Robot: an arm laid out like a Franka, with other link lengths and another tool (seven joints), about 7 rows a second.
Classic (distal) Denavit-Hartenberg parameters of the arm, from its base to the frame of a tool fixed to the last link. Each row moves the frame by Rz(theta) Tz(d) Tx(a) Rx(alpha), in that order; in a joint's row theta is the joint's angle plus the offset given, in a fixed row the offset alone. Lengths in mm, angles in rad.
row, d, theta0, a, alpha
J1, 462.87, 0, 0, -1.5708
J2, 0, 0, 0, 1.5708
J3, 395, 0, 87.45, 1.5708
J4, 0, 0, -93.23, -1.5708
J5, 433.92, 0, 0, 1.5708
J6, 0, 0, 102.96, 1.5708
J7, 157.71, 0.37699, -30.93, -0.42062
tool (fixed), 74.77, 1.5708, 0, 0
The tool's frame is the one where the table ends.
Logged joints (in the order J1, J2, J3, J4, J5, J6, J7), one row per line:
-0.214, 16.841, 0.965, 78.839, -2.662, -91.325, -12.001
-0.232, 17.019, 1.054, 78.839, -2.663, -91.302, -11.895
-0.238, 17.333, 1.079, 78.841, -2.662, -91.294, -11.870
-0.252, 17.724, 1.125, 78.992, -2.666, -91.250, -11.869
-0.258, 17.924, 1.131, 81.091, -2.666, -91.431, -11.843
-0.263, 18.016, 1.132, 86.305, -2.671, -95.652, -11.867
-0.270, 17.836, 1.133, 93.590, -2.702, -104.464, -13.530
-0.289, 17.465, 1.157, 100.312, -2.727, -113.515, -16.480
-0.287, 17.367, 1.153, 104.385, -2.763, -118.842, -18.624
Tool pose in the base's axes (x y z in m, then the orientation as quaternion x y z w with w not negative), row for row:
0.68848, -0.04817, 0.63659, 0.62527, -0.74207, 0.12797, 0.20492
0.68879, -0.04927, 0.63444, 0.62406, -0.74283, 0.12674, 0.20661
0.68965, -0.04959, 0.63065, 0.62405, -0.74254, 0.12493, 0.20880
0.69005, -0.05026, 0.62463, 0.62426, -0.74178, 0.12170, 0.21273
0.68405, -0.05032, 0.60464, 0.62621, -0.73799, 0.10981, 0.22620
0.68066, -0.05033, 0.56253, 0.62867, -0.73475, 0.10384, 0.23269
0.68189, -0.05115, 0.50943, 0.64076, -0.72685, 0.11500, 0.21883
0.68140, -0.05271, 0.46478, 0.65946, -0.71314, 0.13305, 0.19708
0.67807, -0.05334, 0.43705, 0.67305, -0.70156, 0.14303, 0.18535
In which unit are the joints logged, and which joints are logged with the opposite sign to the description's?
The joints are logged in degrees. Opposite sign: J3, J4, J6.
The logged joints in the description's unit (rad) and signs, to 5 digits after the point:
-0.00374, 0.29393, -0.01684, -1.37600, -0.04646, 1.59392, -0.20946
-0.00405, 0.29704, -0.01840, -1.37600, -0.04648, 1.59352, -0.20761
-0.00415, 0.30252, -0.01883, -1.37604, -0.04646, 1.59338, -0.20717
-0.00440, 0.30934, -0.01963, -1.37867, -0.04653, 1.59261, -0.20715
-0.00450, 0.31283, -0.01974, -1.41530, -0.04653, 1.59577, -0.20670
-0.00459, 0.31444, -0.01976, -1.50631, -0.04662, 1.66944, -0.20712
-0.00471, 0.31130, -0.01977, -1.63345, -0.04716, 1.82324, -0.23614
-0.00504, 0.30482, -0.02019, -1.75077, -0.04760, 1.98121, -0.28763
-0.00501, 0.30311, -0.02012, -1.82186, -0.04822, 2.07418, -0.32505

